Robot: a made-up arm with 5 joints.
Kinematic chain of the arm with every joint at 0, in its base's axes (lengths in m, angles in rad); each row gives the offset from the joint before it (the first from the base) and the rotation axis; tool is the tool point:
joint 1: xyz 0 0 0.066 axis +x
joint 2: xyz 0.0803 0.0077 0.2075 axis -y
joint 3: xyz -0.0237 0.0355 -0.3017 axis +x
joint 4: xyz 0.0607 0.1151 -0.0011 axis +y
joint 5: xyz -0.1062 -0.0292 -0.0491 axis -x
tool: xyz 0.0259 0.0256 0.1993
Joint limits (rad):
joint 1: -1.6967..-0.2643
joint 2: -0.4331..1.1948
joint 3: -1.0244..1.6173
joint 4: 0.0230..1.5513
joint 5: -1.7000..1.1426
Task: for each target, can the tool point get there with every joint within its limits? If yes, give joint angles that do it. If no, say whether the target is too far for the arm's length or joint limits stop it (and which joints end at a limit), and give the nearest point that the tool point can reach.
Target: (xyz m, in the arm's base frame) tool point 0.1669 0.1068 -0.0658
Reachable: yes | joints -1.2319 -0.2362 0.2932 1.0776 0.2625
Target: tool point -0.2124 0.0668 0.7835
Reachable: no: joint limits stop it (at a limit: joint 1, joint 2, joint 4) | nearest point 0.1452 0.0572 0.3351 | short by 0.574 m
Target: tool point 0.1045 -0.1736 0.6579
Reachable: no: joint limits stop it (at a limit: joint 1, joint 2, joint 3) | nearest point 0.2109 0.0054 0.3580 | short by 0.365 m
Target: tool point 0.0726 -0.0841 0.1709
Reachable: yes | joints -1.5735 -0.2465 1.4130 0.7330 -0.6067
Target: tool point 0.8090 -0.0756 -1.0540
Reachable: no: too far | nearest point 0.4770 0.0602 -0.2558 | short by 0.875 m
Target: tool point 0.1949 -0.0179 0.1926
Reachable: yes | joints -0.5359 0.3681 1.2628 0.6768 0.0178
